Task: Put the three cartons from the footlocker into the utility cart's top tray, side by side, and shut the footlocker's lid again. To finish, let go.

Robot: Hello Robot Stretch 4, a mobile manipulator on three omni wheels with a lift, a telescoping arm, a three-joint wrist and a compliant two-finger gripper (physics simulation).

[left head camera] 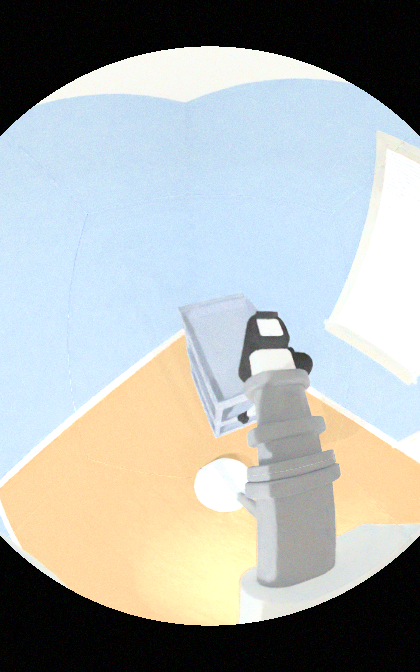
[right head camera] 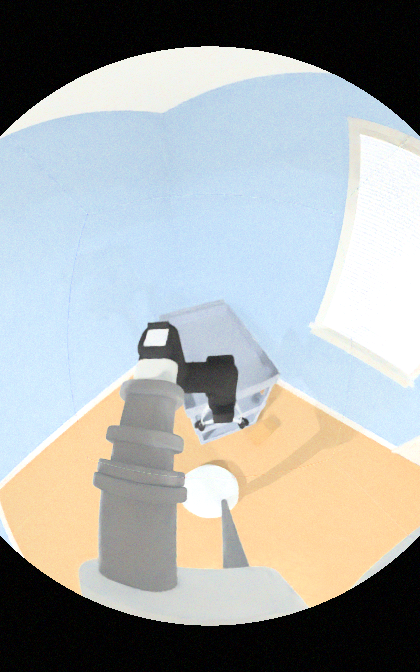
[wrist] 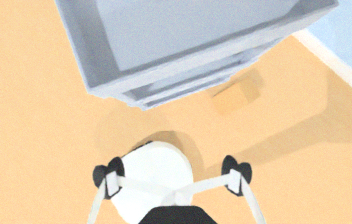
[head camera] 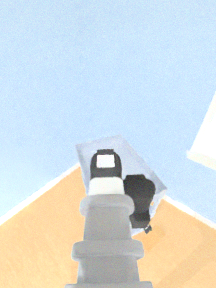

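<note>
The utility cart's pale grey-blue top tray stands near the room corner. No carton shows in the visible parts of the tray; the arm and wrist cover some of it. An orange-brown carton lies on the floor beside the cart's front right corner, touching or close to it; which I cannot tell. My gripper is open, its fingers wide apart with nothing between them. In the wrist view it hangs just outside the tray's near end. The footlocker and the other cartons do not show.
The round white base is on the floor below the gripper, close in front of the cart. Blue walls meet behind the cart. A white framed panel is on the right wall.
</note>
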